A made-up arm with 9 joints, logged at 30 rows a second.
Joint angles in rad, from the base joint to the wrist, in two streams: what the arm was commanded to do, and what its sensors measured. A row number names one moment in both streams.
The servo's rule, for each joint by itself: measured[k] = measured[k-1] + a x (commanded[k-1-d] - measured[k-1]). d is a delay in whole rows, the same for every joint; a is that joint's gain. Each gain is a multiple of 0.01, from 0.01 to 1. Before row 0 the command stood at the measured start. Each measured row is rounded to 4 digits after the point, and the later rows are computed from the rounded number. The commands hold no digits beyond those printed.
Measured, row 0:
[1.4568, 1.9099, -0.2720, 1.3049, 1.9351, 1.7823, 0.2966, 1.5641, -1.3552]
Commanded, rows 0 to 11:
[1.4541, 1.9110, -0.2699, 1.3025, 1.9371, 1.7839, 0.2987, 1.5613, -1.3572]
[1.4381, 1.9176, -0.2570, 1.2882, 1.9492, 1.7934, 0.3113, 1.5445, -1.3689]
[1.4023, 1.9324, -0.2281, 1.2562, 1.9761, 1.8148, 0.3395, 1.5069, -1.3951]
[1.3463, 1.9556, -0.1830, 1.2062, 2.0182, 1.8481, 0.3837, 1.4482, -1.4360]
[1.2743, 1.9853, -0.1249, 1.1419, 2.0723, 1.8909, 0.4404, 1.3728, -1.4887]
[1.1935, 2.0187, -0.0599, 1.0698, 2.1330, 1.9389, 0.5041, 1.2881, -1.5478]
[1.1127, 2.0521, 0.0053, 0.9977, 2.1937, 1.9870, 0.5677, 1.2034, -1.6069]
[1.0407, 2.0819, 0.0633, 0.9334, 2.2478, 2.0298, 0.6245, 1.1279, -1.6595]
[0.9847, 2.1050, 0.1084, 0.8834, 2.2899, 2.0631, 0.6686, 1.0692, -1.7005]
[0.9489, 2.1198, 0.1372, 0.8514, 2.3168, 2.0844, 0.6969, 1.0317, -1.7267]
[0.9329, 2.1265, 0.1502, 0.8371, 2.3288, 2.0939, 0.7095, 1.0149, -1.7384]
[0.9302, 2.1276, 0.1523, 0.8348, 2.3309, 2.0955, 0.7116, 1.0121, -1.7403]
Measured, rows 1 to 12:
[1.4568, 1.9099, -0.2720, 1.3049, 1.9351, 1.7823, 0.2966, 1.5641, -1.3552]
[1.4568, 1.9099, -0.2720, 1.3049, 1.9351, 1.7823, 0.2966, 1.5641, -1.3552]
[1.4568, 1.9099, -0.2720, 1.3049, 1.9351, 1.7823, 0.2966, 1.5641, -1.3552]
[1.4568, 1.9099, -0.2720, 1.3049, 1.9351, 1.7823, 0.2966, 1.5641, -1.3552]
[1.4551, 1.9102, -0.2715, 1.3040, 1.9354, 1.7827, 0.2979, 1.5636, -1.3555]
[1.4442, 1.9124, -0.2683, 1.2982, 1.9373, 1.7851, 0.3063, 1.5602, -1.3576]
[1.4174, 1.9184, -0.2595, 1.2827, 1.9427, 1.7916, 0.3272, 1.5506, -1.3636]
[1.3719, 1.9296, -0.2427, 1.2544, 1.9533, 1.8040, 0.3628, 1.5322, -1.3752]
[1.3094, 1.9463, -0.2168, 1.2128, 1.9700, 1.8231, 0.4117, 1.5035, -1.3934]
[1.2352, 1.9680, -0.1823, 1.1599, 1.9928, 1.8486, 0.4699, 1.4647, -1.4181]
[1.1568, 1.9932, -0.1410, 1.0999, 2.0209, 1.8790, 0.5315, 1.4177, -1.4483]
[1.0825, 2.0198, -0.0961, 1.0383, 2.0527, 1.9122, 0.5901, 1.3655, -1.4821]
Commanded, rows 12 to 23:
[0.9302, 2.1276, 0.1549, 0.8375, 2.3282, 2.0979, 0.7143, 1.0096, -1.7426]
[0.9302, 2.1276, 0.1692, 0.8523, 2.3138, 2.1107, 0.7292, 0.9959, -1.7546]
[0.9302, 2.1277, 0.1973, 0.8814, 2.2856, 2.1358, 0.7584, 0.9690, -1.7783]
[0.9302, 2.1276, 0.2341, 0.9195, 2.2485, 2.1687, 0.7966, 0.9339, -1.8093]
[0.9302, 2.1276, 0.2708, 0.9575, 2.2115, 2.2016, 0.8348, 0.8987, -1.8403]
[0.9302, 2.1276, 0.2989, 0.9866, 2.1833, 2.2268, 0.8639, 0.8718, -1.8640]
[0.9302, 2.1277, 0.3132, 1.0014, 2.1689, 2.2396, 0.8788, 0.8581, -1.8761]
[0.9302, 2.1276, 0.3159, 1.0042, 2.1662, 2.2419, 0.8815, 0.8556, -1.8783]
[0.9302, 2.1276, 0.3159, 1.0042, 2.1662, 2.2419, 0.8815, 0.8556, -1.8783]
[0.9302, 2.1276, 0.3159, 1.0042, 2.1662, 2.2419, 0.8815, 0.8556, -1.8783]
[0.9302, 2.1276, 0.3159, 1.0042, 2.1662, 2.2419, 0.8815, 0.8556, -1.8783]
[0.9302, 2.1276, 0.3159, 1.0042, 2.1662, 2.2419, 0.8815, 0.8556, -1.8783]
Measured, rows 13 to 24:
[1.0199, 2.0454, -0.0511, 0.9810, 2.0859, 1.9454, 0.6396, 1.3122, -1.5170]
[0.9745, 2.0677, -0.0097, 0.9330, 2.1182, 1.9760, 0.6757, 1.2617, -1.5506]
[0.9479, 2.0853, 0.0255, 0.8975, 2.1477, 2.0019, 0.6970, 1.2173, -1.5806]
[0.9366, 2.0980, 0.0534, 0.8743, 2.1733, 2.0225, 0.7062, 1.1804, -1.6062]
[0.9325, 2.1069, 0.0757, 0.8607, 2.1950, 2.0391, 0.7113, 1.1497, -1.6280]
[0.9310, 2.1131, 0.0963, 0.8576, 2.2116, 2.0549, 0.7226, 1.1220, -1.6483]
[0.9305, 2.1175, 0.1185, 0.8664, 2.2220, 2.0727, 0.7452, 1.0945, -1.6691]
[0.9303, 2.1205, 0.1439, 0.8860, 2.2257, 2.0938, 0.7776, 1.0656, -1.6915]
[0.9302, 2.1226, 0.1718, 0.9125, 2.2237, 2.1175, 0.8136, 1.0356, -1.7153]
[0.9302, 2.1241, 0.1998, 0.9399, 2.2180, 2.1415, 0.8453, 1.0061, -1.7391]
[0.9302, 2.1252, 0.2247, 0.9627, 2.2111, 2.1631, 0.8664, 0.9795, -1.7610]
[0.9302, 2.1259, 0.2448, 0.9781, 2.2048, 2.1804, 0.8759, 0.9572, -1.7798]

